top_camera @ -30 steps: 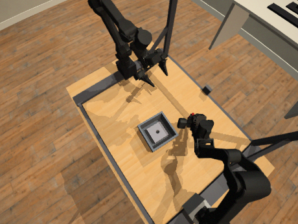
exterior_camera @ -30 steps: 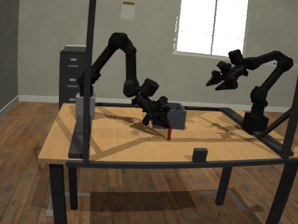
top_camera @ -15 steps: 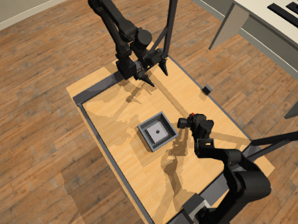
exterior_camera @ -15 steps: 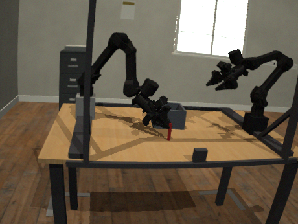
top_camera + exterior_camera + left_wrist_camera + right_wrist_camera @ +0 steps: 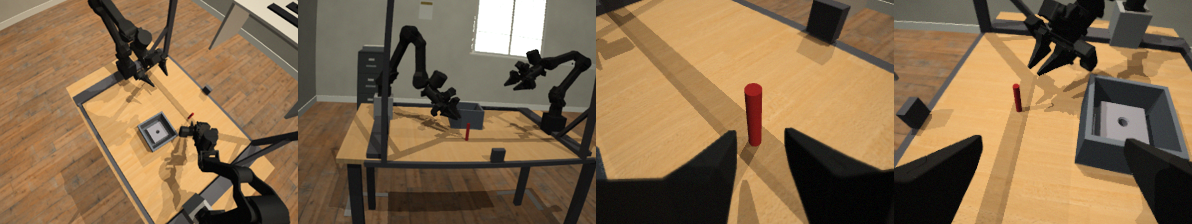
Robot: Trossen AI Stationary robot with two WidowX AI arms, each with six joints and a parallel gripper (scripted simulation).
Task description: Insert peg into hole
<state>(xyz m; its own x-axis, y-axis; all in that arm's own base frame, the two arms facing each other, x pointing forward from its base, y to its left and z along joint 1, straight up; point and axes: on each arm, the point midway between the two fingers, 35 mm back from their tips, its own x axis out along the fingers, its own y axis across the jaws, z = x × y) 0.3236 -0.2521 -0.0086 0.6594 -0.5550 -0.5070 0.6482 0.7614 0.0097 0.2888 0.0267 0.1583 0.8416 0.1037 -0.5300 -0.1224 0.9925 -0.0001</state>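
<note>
My left gripper is now 4 cm past the red peg, 7 cm to the left of it and 7 cm above it. The rest, counted from my left hand: plate: 19 cm ahead, 7 cm to the right, 6 cm below; then grey box: 19 cm ahead, 7 cm to the right, 8 cm below.
</note>
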